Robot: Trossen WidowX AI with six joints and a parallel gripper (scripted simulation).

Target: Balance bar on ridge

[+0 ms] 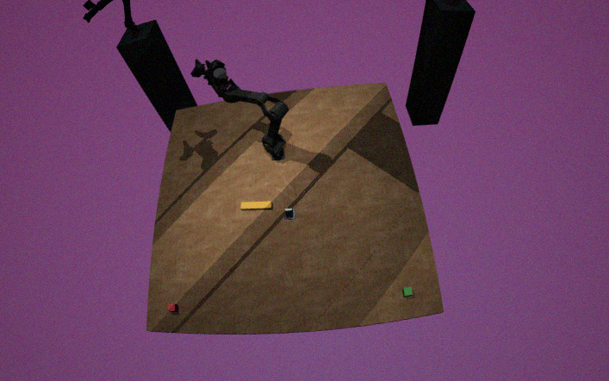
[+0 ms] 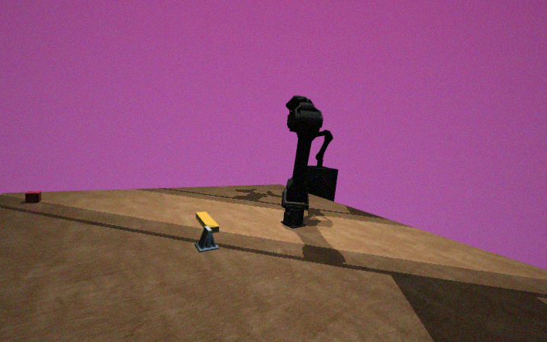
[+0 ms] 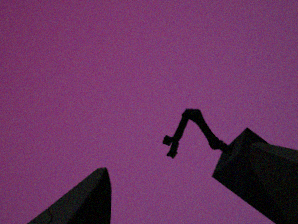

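My gripper tip is now 56 cm short of the yellow bar, 19 cm to the right of it and 44 cm above it. Round my gripper tip: green cube 103 cm ahead, 79 cm to the left, 43 cm below; then dark blue ridge 62 cm ahead, 34 cm to the left, 43 cm below; then red cube 103 cm ahead, 21 cm to the right, 43 cm below.
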